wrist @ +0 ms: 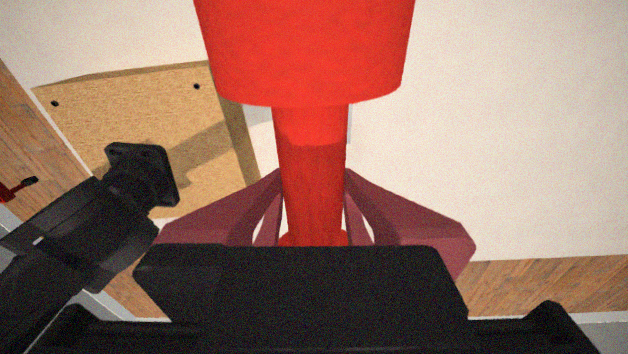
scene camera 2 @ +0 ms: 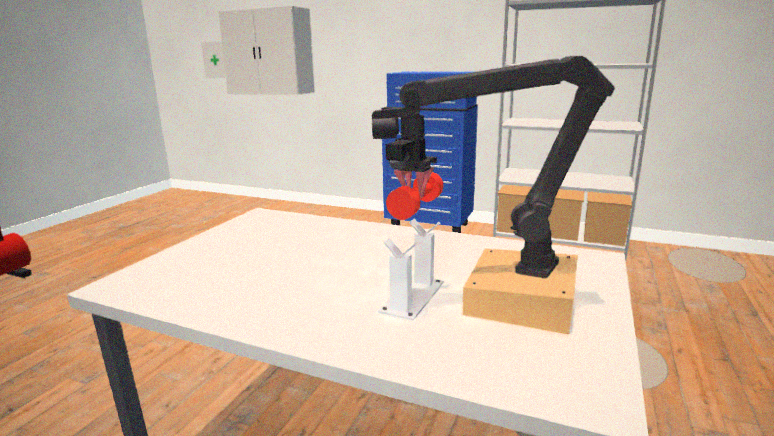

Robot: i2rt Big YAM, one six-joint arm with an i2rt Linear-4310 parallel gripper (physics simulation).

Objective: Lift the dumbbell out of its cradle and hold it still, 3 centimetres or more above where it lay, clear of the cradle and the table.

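Frame: origin at the arm's base, x up, y ahead, z left, level; centimetres.
Seen in the pictures: gripper, between the fingertips: (wrist: 313, 177); arm's base, origin of its link: (wrist: 148, 174) (scene camera 2: 537, 267).
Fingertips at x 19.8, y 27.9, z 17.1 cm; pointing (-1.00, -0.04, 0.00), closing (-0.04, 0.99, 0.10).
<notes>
Offsets run from my fingertips to a thing's top centre. Level surfaces: height alone.
The red dumbbell @(dy +0.1, dx +4.2, dz -1.0 cm) (scene camera 2: 403, 203) (wrist: 312, 50) hangs in the air above the white cradle @(dy +0.8, dx -9.6, dz -0.5 cm) (scene camera 2: 400, 281), with a visible gap between its round ends and the cradle's V-shaped tops. The cradle stands upright on the table @(dx -29.2 cm) (scene camera 2: 243, 281), on its flat base plate. My gripper (scene camera 2: 414, 186) (wrist: 313, 177) points down and is shut on the dumbbell's handle, one reddish finger on each side of it. In the wrist view the near end of the dumbbell is mostly hidden behind the black gripper body, and the dumbbell hides most of the cradle.
The arm's base stands on a wooden block (scene camera 2: 517, 303) (wrist: 150, 125), to the right of the cradle in the scene view. Behind the table are a blue drawer cabinet (scene camera 2: 465, 162) and a shelf rack (scene camera 2: 643, 140). A red object (scene camera 2: 11, 253) shows at the left edge.
</notes>
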